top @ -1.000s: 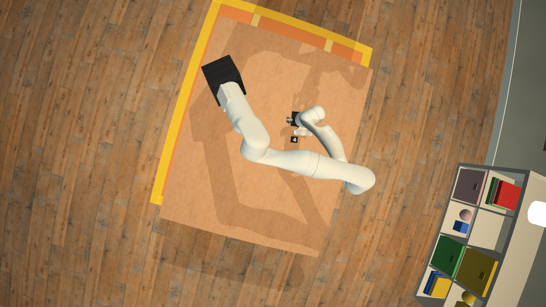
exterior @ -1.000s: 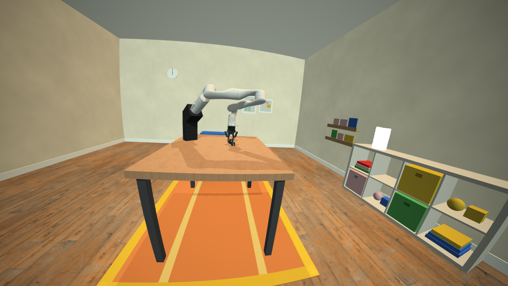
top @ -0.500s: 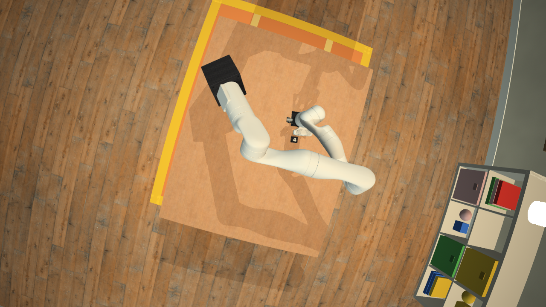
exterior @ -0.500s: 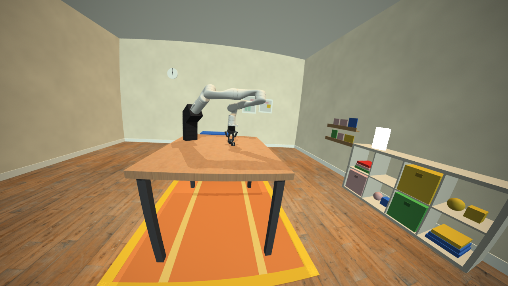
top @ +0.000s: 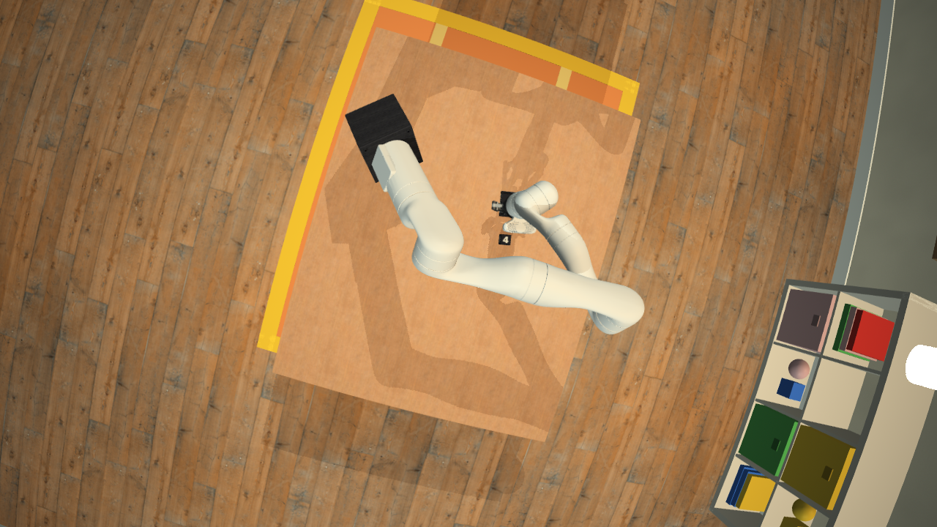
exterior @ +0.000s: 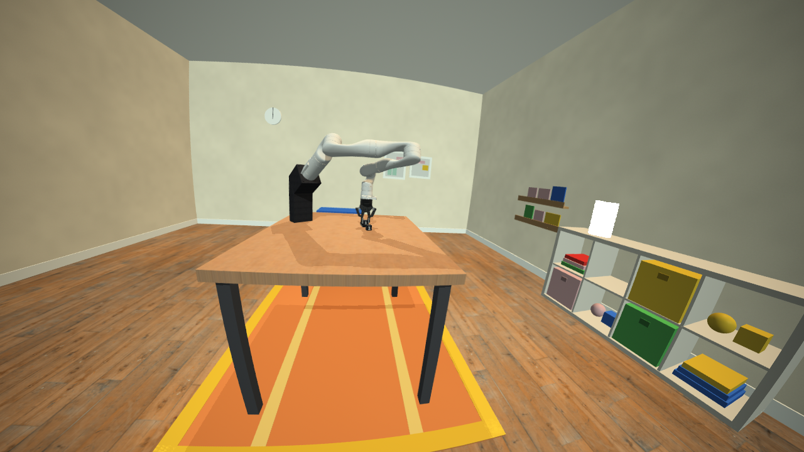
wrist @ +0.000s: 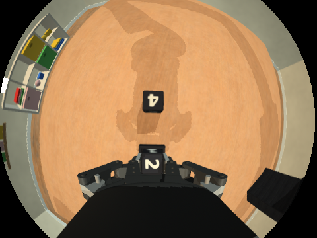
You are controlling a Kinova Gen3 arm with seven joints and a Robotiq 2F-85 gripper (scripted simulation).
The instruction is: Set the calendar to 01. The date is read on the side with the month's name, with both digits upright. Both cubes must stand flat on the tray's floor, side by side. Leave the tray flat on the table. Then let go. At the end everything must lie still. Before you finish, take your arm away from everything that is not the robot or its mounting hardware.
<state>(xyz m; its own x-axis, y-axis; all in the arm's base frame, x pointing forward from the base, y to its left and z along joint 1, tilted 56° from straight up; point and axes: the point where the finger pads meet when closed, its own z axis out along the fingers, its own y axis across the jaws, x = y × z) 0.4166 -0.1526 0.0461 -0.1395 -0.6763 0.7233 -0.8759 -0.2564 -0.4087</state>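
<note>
The black calendar tray lies 3 cm below my hand and 2 cm to the left of it. From my hand the other things lie so: black digit cube: 1 cm below.
</note>
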